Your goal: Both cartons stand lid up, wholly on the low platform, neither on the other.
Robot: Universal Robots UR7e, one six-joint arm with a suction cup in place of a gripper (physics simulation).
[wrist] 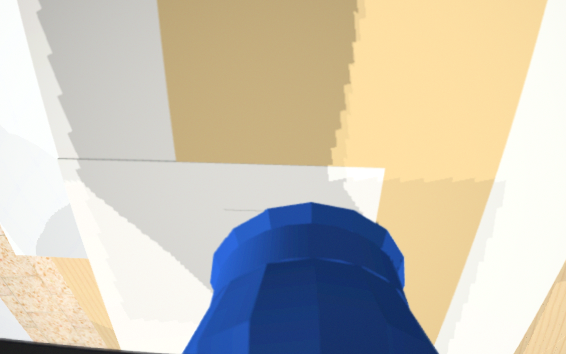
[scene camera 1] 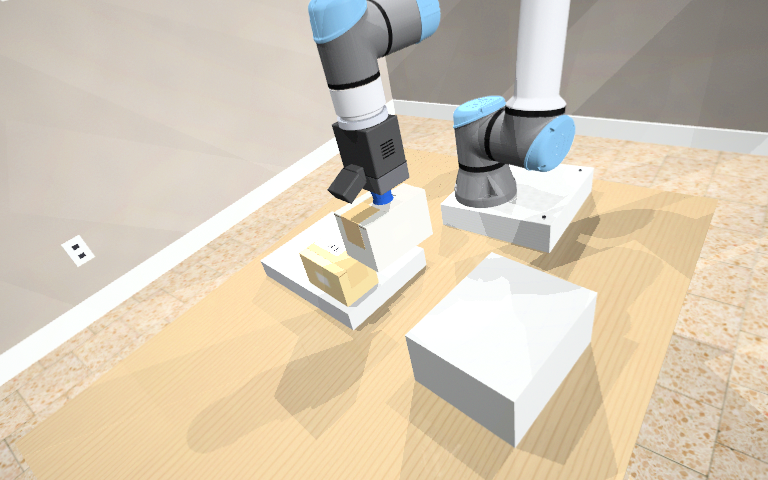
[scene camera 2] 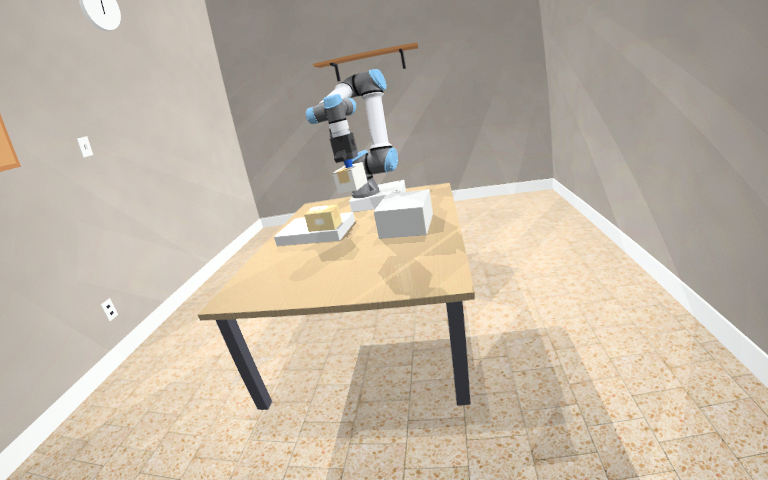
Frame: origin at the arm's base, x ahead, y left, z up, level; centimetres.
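Seen in the pictures: end effector, tool point: (wrist: pixel 305 239) (scene camera 1: pixel 384 206); arm's base, origin of the base link: (scene camera 1: pixel 485 192) (scene camera 2: pixel 366 194).
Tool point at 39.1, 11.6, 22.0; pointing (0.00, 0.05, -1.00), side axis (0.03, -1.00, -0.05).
Pixels of each thing's top centre, then the offset from my tool point to it, as dx, dy, dz. Level surfaces: height alone.
- white carton, middle of its top: (wrist: pixel 314 267) (scene camera 1: pixel 379 200) (scene camera 2: pixel 348 166) +0.6, -0.2, +1.5
- low platform, middle of its top: (scene camera 1: pixel 339 254) (scene camera 2: pixel 314 223) -1.6, -24.7, -23.6
- yellow carton, middle of its top: (scene camera 1: pixel 334 252) (scene camera 2: pixel 321 209) +3.6, -16.1, -15.2
- taller white block, middle of its top: (wrist: pixel 55 132) (scene camera 1: pixel 500 314) (scene camera 2: pixel 403 199) -4.5, +19.5, -16.4
- wooden table, its level: dz -28.4
The white carton (scene camera 1: pixel 400 233) (scene camera 2: pixel 355 178) (wrist: pixel 125 210), with a tan tape strip across its top and down one side, hangs from my suction cup (scene camera 1: pixel 382 198) (scene camera 2: pixel 348 163) (wrist: pixel 310 245). The cup is shut on its upper face. The white carton is roughly upright, in the air over the back part of the low platform (scene camera 1: pixel 305 293) (scene camera 2: pixel 294 240), behind and above the yellow carton. The yellow carton (scene camera 1: pixel 360 287) (scene camera 2: pixel 323 220) stands on the platform near its front right edge, a white label with dark marks on top. The white carton hides part of the platform in scene camera 1.
A taller white block (scene camera 1: pixel 504 339) (scene camera 2: pixel 400 221) stands on the wooden table (scene camera 1: pixel 169 390) (scene camera 2: pixel 339 288), to the right of the platform. The arm's white base plate (scene camera 1: pixel 495 227) is behind the block. A wall runs along the left side.
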